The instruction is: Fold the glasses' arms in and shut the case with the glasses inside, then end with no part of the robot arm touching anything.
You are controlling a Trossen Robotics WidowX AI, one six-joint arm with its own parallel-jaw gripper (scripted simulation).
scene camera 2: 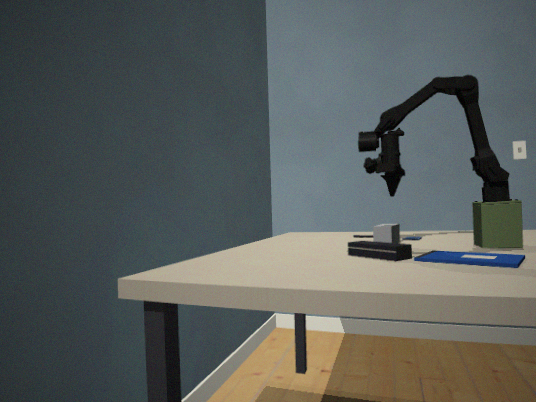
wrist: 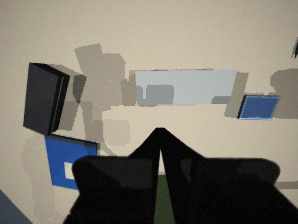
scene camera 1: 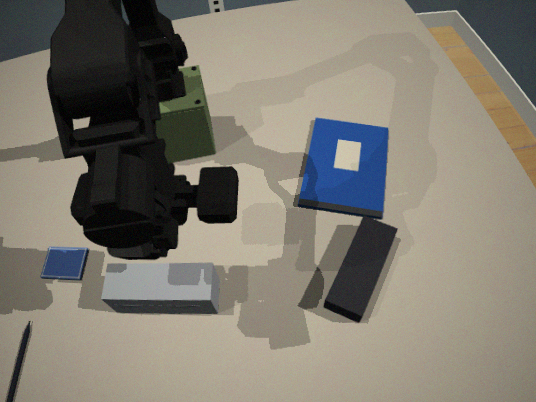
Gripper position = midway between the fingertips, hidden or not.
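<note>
My gripper [scene camera 1: 172, 231] is in the scene, and I can see it [scene camera 2: 392, 196] [wrist: 159, 131] elsewhere too. There's a black box [scene camera 1: 349, 295] [scene camera 2: 380, 250] [wrist: 46, 89] as well, and a small blue square [scene camera 1: 67, 263] [wrist: 254, 107].
</note>
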